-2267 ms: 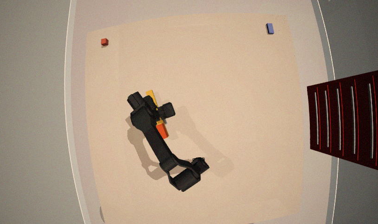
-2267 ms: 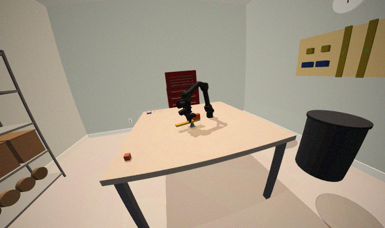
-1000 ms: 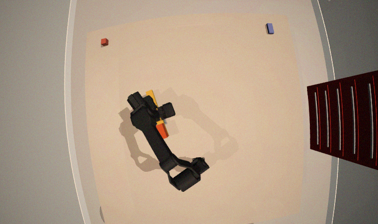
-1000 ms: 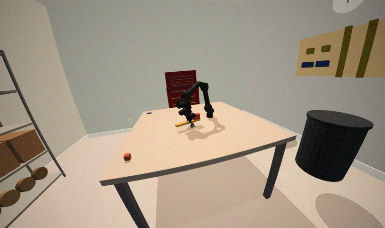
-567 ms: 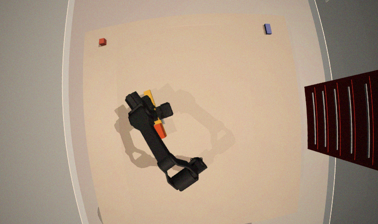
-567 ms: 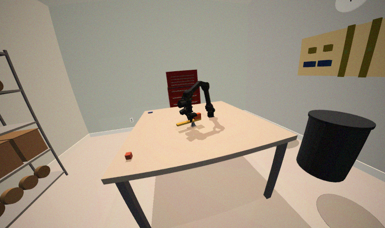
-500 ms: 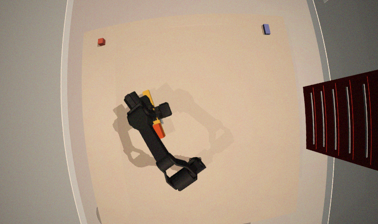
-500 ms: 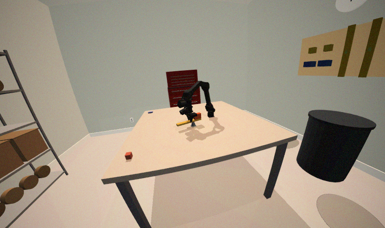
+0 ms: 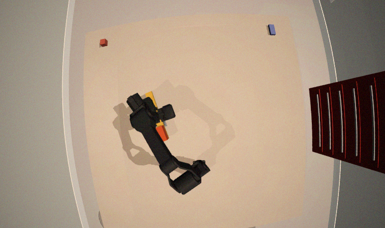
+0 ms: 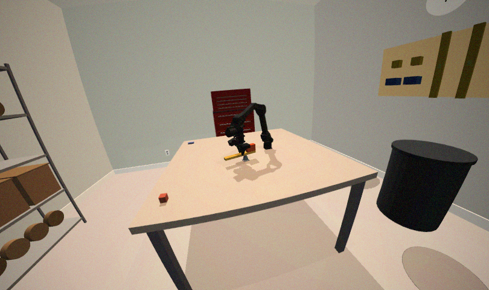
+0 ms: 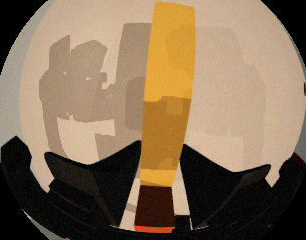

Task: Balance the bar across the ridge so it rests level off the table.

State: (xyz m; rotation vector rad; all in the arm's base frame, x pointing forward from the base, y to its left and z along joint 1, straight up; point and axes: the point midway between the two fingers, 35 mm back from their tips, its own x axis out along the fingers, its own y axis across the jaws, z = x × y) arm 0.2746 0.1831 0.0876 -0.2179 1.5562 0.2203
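My gripper tip is 30 mm past the ridge, 10 mm to the left of it and 10 mm above it. Also, from my gripper tip: small red cube 470 mm ahead, 320 mm to the left, 40 mm below; then blue block 470 mm ahead, 680 mm to the right, 40 mm below.
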